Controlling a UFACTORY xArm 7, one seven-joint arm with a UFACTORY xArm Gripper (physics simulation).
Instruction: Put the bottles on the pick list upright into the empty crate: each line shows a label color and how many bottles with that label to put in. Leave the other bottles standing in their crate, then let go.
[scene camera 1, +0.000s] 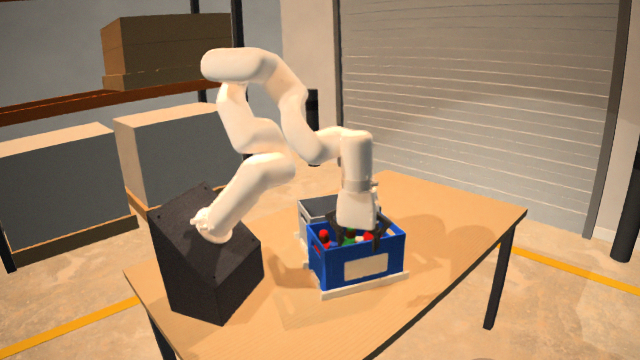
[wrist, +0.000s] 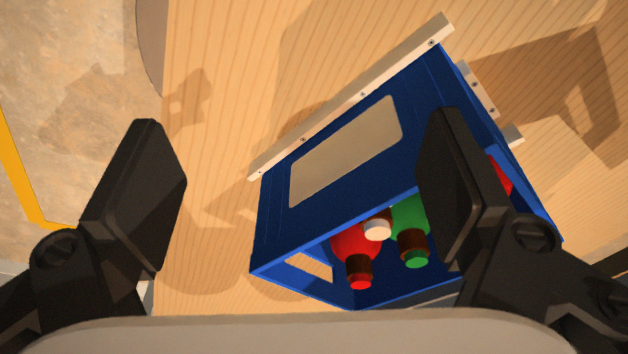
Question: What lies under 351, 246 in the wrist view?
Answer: A red bottle.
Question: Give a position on a green bottle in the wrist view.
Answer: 410, 227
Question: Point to the gripper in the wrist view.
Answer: At 297, 145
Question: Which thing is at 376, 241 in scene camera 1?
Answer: The gripper.
